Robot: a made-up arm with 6 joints. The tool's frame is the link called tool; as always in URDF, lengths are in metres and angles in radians.
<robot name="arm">
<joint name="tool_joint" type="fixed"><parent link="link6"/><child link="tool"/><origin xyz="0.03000 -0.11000 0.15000" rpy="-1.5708 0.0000 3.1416"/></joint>
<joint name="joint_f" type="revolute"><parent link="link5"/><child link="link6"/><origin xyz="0.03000 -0.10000 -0.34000" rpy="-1.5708 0.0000 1.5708"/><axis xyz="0 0 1"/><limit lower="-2.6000" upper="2.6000"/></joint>
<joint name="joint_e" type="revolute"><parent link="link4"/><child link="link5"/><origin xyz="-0.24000 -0.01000 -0.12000" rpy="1.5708 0.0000 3.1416"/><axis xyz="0 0 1"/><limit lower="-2.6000" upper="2.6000"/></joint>
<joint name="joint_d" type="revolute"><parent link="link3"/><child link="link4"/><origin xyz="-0.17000 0.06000 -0.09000" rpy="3.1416 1.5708 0.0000"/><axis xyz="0 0 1"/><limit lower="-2.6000" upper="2.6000"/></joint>
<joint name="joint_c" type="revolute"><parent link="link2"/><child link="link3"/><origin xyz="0.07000 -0.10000 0.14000" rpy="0.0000 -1.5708 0.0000"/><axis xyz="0 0 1"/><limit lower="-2.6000" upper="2.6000"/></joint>
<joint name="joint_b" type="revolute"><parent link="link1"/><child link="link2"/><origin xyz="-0.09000 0.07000 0.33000" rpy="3.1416 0.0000 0.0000"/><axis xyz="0 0 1"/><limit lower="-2.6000" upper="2.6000"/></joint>
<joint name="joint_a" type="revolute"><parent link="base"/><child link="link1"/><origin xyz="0.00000 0.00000 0.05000" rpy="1.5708 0.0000 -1.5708"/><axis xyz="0 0 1"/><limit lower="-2.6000" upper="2.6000"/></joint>
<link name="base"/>
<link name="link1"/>
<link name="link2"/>
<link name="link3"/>
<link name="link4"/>
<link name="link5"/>
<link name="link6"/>
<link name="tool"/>
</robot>
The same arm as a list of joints. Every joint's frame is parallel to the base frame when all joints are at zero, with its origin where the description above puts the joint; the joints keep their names.
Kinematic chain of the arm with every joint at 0, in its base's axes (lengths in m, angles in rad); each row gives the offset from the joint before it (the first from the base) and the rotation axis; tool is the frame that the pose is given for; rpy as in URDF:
joint_a: xyz 0 0 0.05 axis -x
joint_b: xyz -0.33 0.09 0.07 axis +x
joint_c: xyz 0.14 -0.07 0.1 axis +y
joint_d: xyz -0.17 -0.09 -0.06 axis -x
joint_e: xyz 0.12 0.24 -0.01 axis +z
joint_f: xyz 0.1 0.03 -0.34 axis -y
tool: xyz -0.03 -0.15 0.11 rpy 0 0 0
Joint limits (rad, base to tool): -2.6..2.6 -2.6..2.6 -2.6..2.6 -2.6..2.6 -2.6..2.6 -2.6..2.6

